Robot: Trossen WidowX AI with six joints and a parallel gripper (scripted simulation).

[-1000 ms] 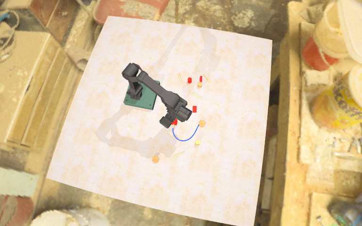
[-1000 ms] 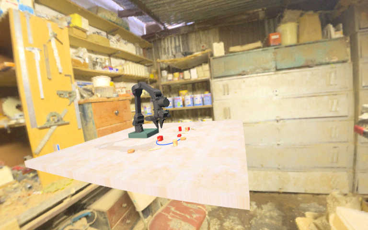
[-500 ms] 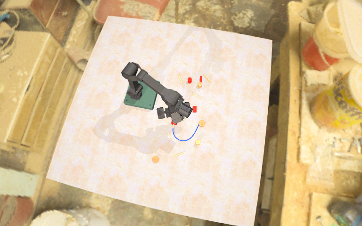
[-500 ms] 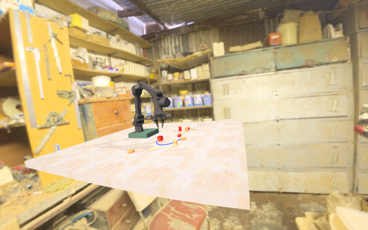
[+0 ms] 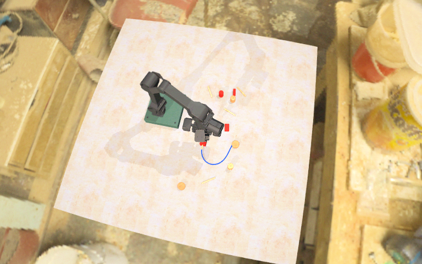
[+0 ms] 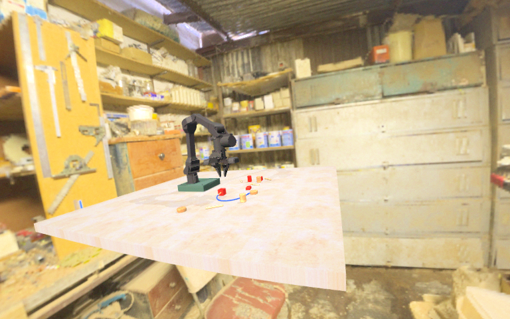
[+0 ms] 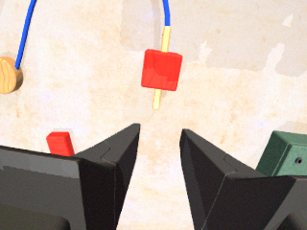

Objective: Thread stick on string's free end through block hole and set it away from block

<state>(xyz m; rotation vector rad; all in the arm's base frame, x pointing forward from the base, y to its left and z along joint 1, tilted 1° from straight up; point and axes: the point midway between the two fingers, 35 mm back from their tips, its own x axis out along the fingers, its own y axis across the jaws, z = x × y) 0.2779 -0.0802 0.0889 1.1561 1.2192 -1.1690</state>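
My gripper tip is 3 cm to the left of the red block and 7 cm above it. Round my gripper tip: red piece 10 cm ahead, 9 cm to the left, 8 cm below; round wooden button 17 cm ahead, 1 cm to the left, 8 cm below; thin wooden stick 4 cm to the right, 8 cm below.
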